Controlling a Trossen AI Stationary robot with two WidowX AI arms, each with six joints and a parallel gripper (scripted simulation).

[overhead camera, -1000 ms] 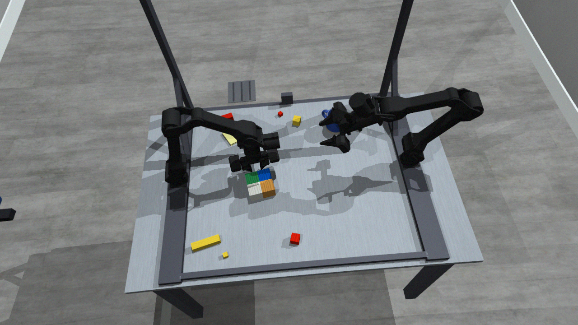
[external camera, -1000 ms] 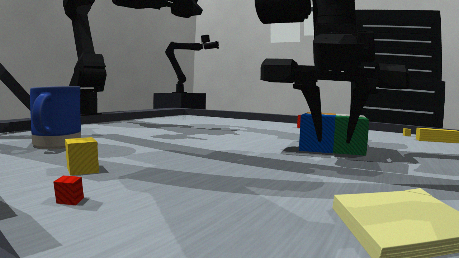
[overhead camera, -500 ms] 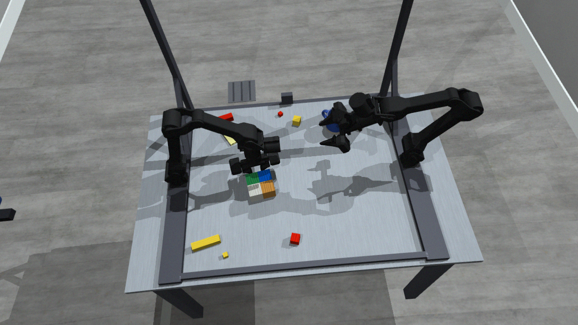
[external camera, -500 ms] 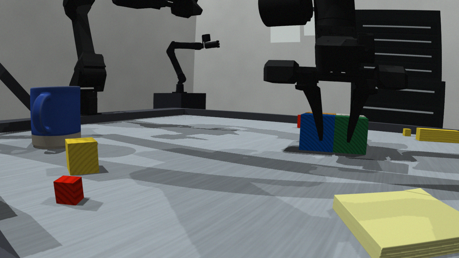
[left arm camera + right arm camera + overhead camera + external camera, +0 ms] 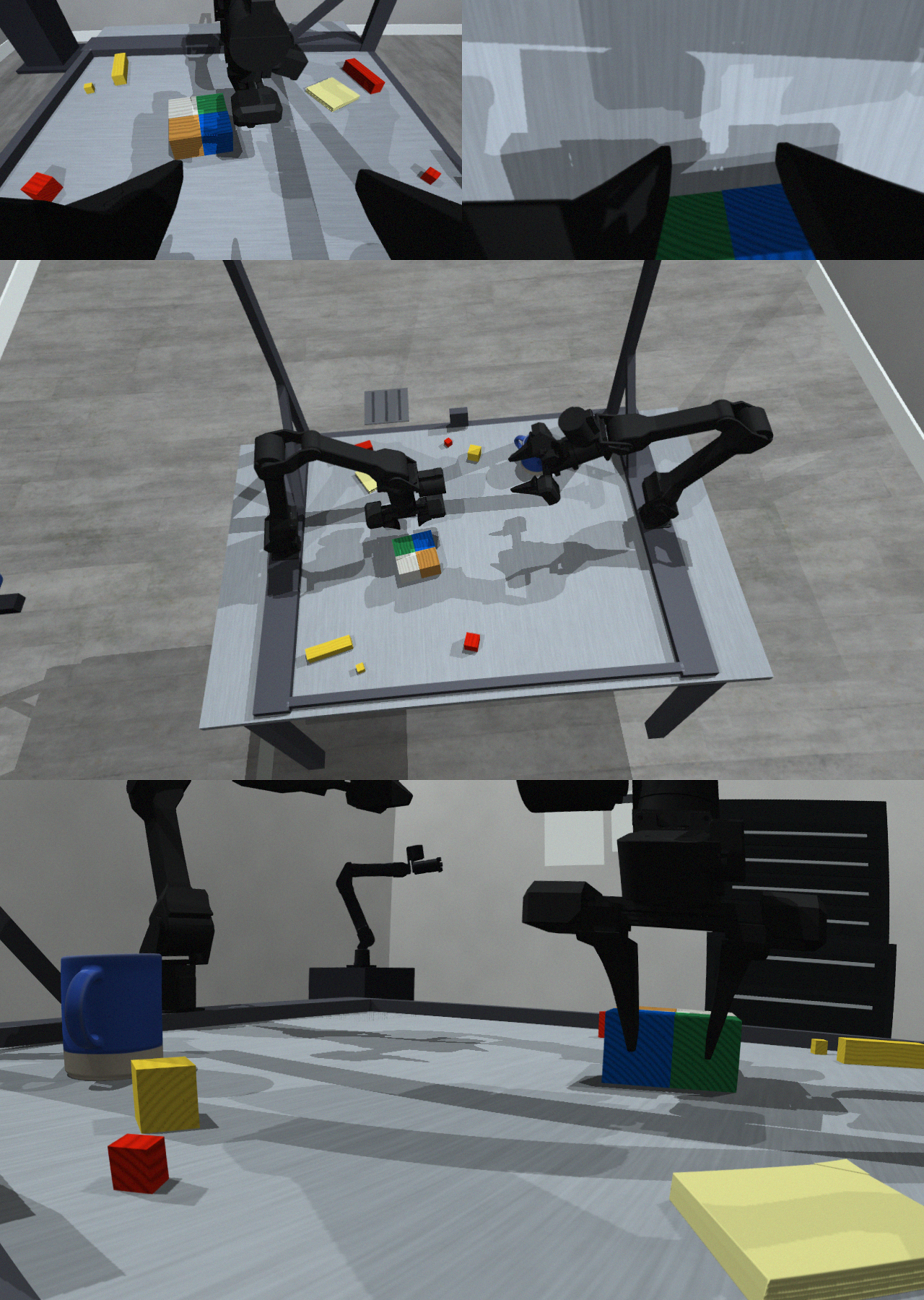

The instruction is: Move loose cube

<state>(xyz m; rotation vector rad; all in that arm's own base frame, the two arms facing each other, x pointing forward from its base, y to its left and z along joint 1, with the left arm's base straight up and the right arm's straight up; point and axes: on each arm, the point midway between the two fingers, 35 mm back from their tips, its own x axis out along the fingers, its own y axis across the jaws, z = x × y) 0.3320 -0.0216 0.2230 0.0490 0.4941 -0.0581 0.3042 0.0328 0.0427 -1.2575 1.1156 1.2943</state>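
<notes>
Now: right hand 60 mm short of the blue cube, 30 mm to the right of it and 40 mm above it. Also, from my right hand: green cube: 60 mm ahead, 10 mm to the right, 40 mm below; orange cube: 100 mm ahead, 40 mm to the left, 40 mm below; white cube: 110 mm ahead, 10 mm to the right, 40 mm below.
</notes>
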